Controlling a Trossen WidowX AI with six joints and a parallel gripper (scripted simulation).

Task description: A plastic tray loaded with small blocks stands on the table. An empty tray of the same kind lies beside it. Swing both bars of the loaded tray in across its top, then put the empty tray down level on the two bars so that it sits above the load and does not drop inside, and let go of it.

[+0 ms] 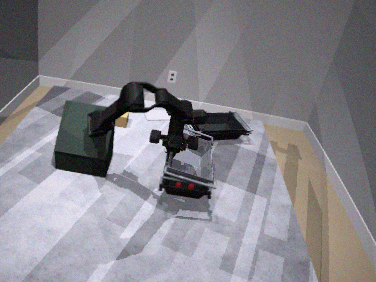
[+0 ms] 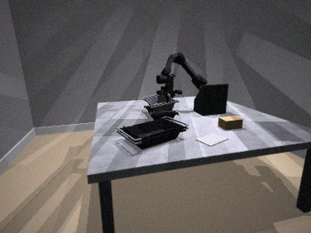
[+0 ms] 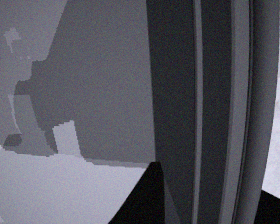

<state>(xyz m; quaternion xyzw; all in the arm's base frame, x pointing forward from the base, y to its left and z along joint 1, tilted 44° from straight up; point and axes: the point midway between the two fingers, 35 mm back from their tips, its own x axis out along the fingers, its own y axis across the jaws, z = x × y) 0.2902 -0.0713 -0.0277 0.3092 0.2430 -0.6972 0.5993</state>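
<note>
My gripper tip is 8 cm short of the loaded tray, 1 cm to the left of it and 2 cm below it. Round my gripper tip: brown block 25 cm behind, 38 cm to the left, 7 cm below; flat white card 2 cm behind, 50 cm to the left, 10 cm below.
</note>
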